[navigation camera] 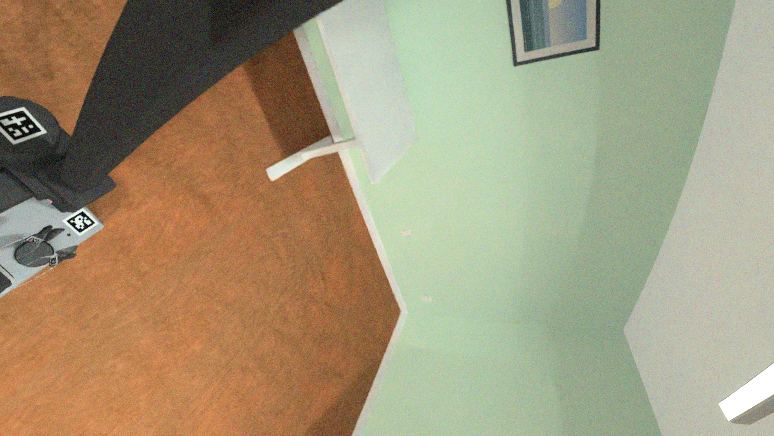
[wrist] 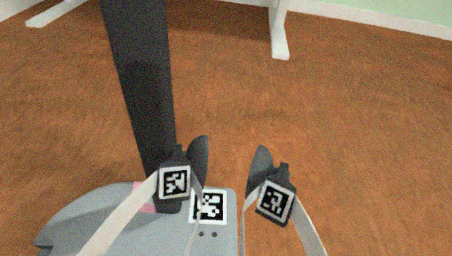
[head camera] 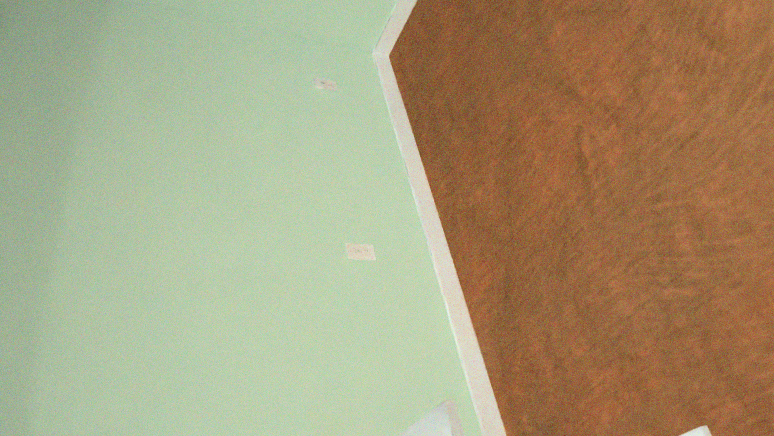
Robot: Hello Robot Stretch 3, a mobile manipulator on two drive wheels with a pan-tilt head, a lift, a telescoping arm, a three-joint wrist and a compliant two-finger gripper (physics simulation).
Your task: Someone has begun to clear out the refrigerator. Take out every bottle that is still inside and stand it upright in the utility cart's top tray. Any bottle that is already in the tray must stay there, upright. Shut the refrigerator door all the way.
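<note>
My gripper (navigation camera: 68, 239) (wrist: 229, 157) is open, with its two dark fingertips apart and nothing between them. It hangs over the front part of my grey base (wrist: 125, 230), near the square marker on it. The refrigerator, its door, the bottles and the utility cart do not show in the head, navigation or wrist views.
A white table-like piece (navigation camera: 373, 92) stands along the green wall (head camera: 216, 216) (navigation camera: 487, 189); its foot (navigation camera: 287, 165) (wrist: 280, 45) reaches out over the brown floor (head camera: 595, 216) (navigation camera: 216, 270) (wrist: 350, 125). A framed picture (navigation camera: 560, 24) hangs on the wall. My black mast (navigation camera: 162, 75) (wrist: 142, 90) rises beside the gripper.
</note>
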